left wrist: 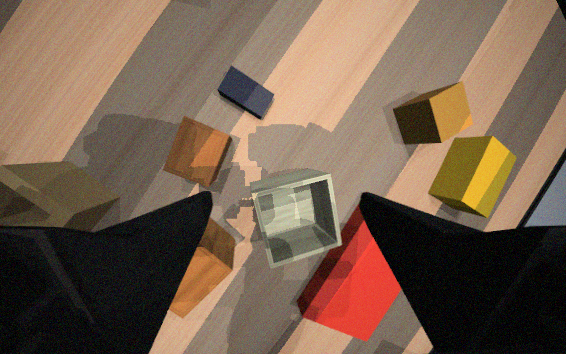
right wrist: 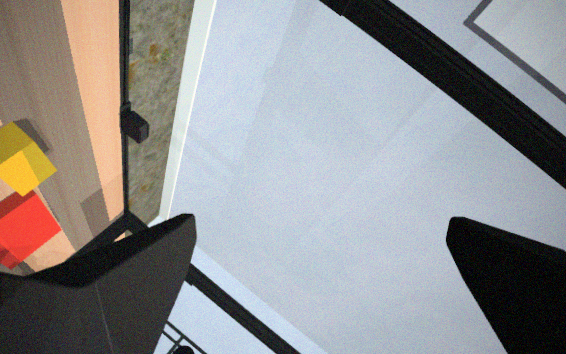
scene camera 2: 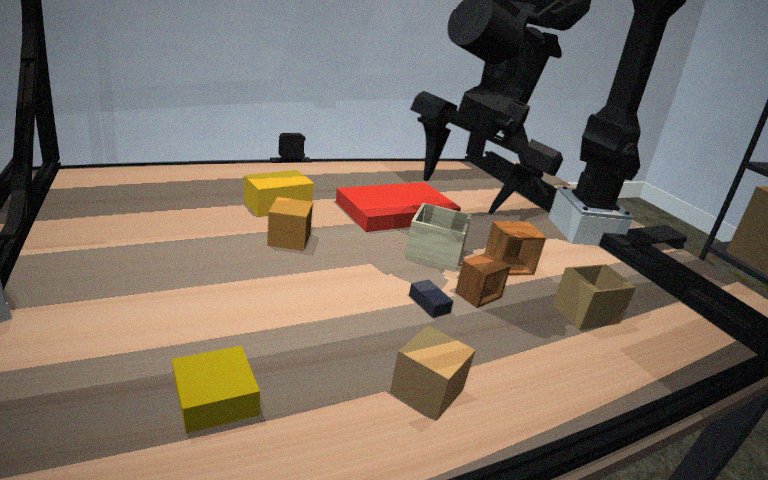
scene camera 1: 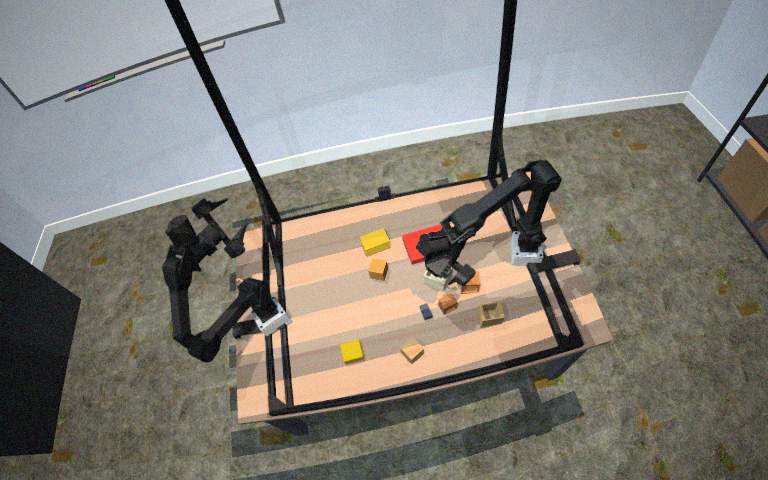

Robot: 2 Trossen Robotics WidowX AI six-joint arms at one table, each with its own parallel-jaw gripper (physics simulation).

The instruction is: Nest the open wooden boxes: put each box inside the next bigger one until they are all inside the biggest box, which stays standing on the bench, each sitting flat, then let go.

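Places are measured from the left arm's base along level axes (x ahead, y left, z up), in millimetres.
Pixels of known places: left gripper, fingertip midpoint: (left wrist: 287, 199) (scene camera 2: 457, 196); right gripper, fingertip midpoint: (right wrist: 322, 228) (scene camera 1: 237, 211); left arm's base, origin of the base link: (scene camera 2: 595, 200) (scene camera 1: 528, 244); right arm's base, origin of the base link: (scene camera 1: 267, 312).
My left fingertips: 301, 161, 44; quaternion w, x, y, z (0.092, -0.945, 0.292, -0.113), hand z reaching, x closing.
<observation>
Ahead of a thing's pixels: the offset from my left fingertips to its top centre, as dx, dy, dz.
The pale green box @(+0, -41, -48) (scene camera 1: 437, 281) (scene camera 2: 436, 243) (left wrist: 300, 245) stands upright, open side up. The larger orange-brown box @(-104, -20, -46) (scene camera 1: 470, 284) (scene camera 2: 512, 230) (left wrist: 202, 275) and the smaller brown box @(-36, +58, -59) (scene camera 1: 446, 304) (scene camera 2: 474, 277) (left wrist: 197, 150) lie on their sides, close together. The olive box @(-174, +89, -51) (scene camera 1: 491, 323) (scene camera 2: 583, 302) (left wrist: 75, 185) stands upright and open. My left gripper (scene camera 1: 444, 267) (scene camera 2: 459, 195) (left wrist: 287, 199) is open and empty above the pale green box, which shows between its fingertips in the left wrist view. My right gripper (scene camera 1: 235, 213) (right wrist: 322, 228) is open and empty, raised at the picture's left.
A red slab @(+37, -178, -81) (scene camera 1: 416, 246) (scene camera 2: 396, 198) lies behind the green box. An orange-tan block @(+204, -52, -56) (scene camera 1: 377, 269) (scene camera 2: 286, 226) and yellow block @(+231, -163, -61) (scene camera 1: 374, 242) (scene camera 2: 277, 192) are left of it. A navy block @(+32, +83, -88) (scene camera 1: 425, 311), tan block @(+61, +224, -56) (scene camera 1: 412, 349) and another yellow block @(+247, +242, -78) (scene camera 1: 351, 351) lie nearer; no opening shows on the tan ones.
</observation>
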